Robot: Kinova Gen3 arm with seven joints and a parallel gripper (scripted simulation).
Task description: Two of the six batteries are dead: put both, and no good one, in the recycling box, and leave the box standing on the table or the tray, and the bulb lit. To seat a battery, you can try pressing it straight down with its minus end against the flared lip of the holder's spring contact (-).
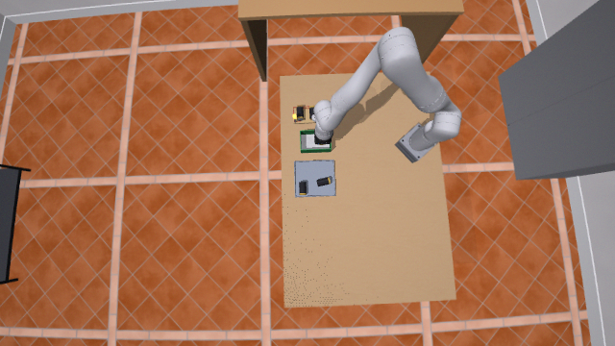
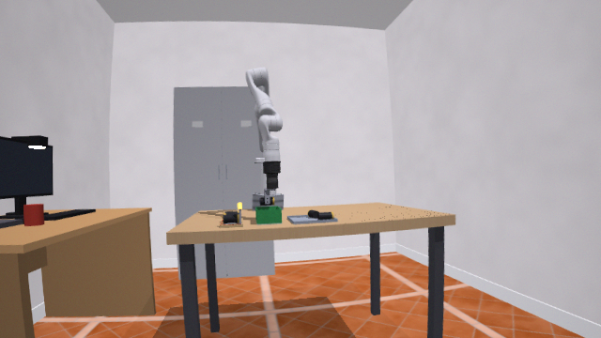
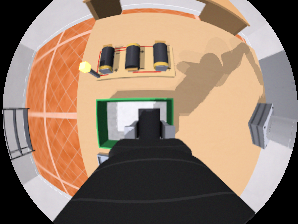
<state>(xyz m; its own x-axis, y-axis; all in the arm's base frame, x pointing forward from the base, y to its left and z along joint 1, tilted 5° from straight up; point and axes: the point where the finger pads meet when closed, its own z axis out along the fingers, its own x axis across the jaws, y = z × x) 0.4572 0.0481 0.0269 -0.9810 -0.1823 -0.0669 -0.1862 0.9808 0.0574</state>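
Now: hand 3 cm short of the green recycling box, 1 cm to the right of it and 8 cm above it. Round my hand: grey tray: 1 cm ahead, 19 cm to the left, 9 cm below.
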